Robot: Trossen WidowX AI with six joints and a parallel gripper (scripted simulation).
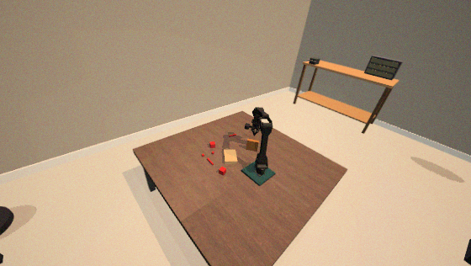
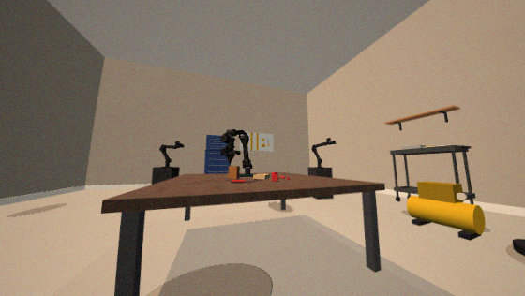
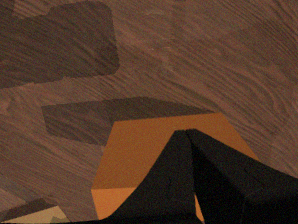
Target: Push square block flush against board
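My gripper tip is 40 mm past the orange square block, 40 mm to the right of it and 70 mm above it. From my gripper tip the other things lie so: pale wooden board (50 mm behind, 270 mm to the left, 100 mm below).
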